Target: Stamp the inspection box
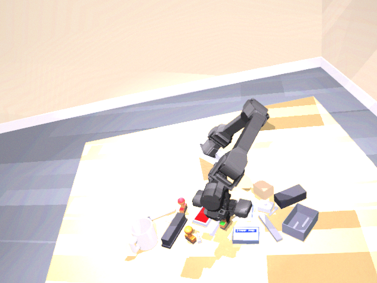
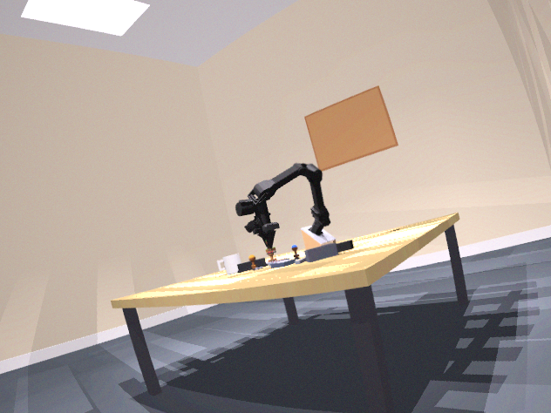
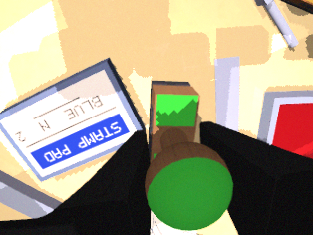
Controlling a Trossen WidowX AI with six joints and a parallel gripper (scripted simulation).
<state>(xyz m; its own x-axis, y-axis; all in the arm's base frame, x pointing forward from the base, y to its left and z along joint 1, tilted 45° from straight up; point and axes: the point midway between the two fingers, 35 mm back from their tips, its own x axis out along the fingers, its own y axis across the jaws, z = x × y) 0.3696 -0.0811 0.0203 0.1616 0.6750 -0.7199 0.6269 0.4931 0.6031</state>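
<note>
Now: the blue-labelled pad tin 7 cm below my gripper tip, 6 cm to the left of it and 3 cm ahead of it. The rest, counted from my gripper tip: yellow-knobbed stamp: 12 cm to the right, 6 cm below, 3 cm behind; then red ink pad: 12 cm behind, 8 cm below, 5 cm to the right; then green-knobbed stamp: right at my gripper tip.
</note>
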